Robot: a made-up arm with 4 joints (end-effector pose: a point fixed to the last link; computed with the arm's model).
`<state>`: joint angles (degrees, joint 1 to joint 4).
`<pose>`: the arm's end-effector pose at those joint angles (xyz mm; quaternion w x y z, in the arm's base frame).
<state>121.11 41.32 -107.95 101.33</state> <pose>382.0 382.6 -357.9 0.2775 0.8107 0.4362 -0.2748</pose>
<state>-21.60 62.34 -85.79 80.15</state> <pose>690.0 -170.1 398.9 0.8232 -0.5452 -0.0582 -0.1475</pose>
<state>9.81 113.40 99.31 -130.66</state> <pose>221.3 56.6 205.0 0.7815 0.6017 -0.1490 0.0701</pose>
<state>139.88 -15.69 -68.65 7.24</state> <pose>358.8 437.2 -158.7 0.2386 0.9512 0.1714 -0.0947</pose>
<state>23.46 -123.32 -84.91 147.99</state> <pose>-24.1 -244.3 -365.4 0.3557 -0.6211 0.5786 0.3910</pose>
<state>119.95 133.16 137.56 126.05</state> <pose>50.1 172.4 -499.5 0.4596 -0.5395 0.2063 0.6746</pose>
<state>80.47 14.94 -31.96 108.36</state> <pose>-24.7 248.0 672.8 0.2794 -0.5784 -0.5988 -0.4783</pose>
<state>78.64 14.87 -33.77 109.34</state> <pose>-26.8 247.7 670.6 0.2787 -0.5741 -0.6031 -0.4785</pose>
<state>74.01 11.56 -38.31 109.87</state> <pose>-42.4 239.5 669.5 0.2930 -0.5532 -0.6213 -0.4712</pose>
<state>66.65 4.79 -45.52 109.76</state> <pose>-82.0 221.9 666.4 0.3144 -0.5106 -0.6546 -0.4604</pose>
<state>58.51 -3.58 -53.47 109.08</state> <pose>-142.9 197.4 655.4 0.3255 -0.4552 -0.6930 -0.4546</pose>
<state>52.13 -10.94 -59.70 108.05</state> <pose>-202.4 174.1 637.4 0.3226 -0.4073 -0.7231 -0.4552</pose>
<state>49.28 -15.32 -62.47 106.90</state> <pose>-236.2 160.1 624.8 0.3188 -0.3822 -0.7379 -0.4558</pose>
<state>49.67 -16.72 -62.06 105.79</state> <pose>-241.6 155.9 624.8 0.3224 -0.3788 -0.7403 -0.4522</pose>
